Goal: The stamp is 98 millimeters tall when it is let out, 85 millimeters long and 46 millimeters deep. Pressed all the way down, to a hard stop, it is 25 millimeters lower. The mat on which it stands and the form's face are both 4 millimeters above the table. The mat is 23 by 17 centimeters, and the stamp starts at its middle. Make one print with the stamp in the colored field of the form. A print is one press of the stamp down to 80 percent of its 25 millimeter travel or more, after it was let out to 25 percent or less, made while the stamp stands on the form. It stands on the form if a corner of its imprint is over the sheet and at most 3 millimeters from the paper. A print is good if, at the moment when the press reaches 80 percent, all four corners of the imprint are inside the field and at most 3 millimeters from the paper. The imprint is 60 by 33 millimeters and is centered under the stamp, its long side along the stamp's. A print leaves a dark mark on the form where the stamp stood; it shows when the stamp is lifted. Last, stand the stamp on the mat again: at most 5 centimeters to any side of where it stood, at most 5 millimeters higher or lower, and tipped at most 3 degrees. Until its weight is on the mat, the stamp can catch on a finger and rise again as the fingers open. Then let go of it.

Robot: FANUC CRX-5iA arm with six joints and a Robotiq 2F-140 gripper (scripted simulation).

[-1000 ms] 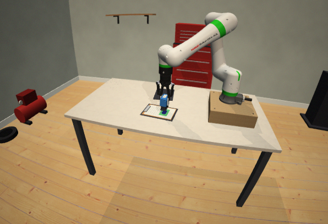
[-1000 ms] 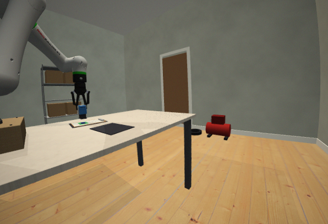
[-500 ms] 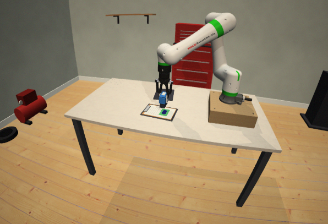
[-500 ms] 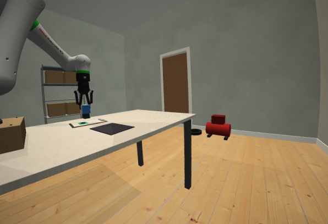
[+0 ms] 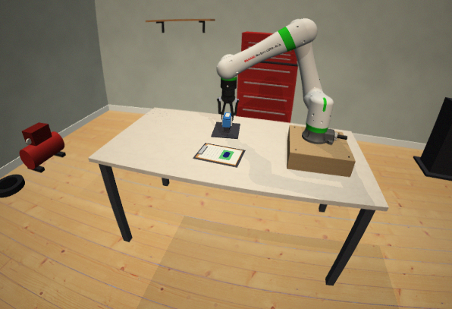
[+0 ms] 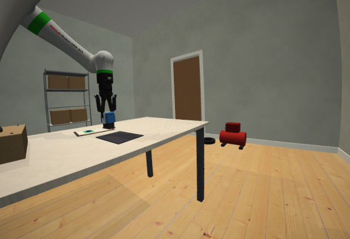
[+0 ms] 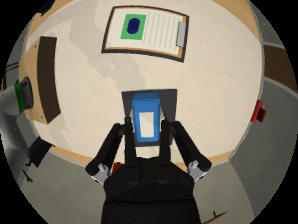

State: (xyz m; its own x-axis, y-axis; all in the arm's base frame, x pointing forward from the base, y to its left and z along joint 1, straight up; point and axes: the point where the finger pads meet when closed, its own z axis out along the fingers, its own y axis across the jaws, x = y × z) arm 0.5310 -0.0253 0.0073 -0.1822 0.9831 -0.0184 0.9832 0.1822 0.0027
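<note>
Now: hand 30 mm short of the dark mat, 80 mm to the left of it and 110 mm above it. Also, from my hand: blue stamp 20 mm below.
</note>
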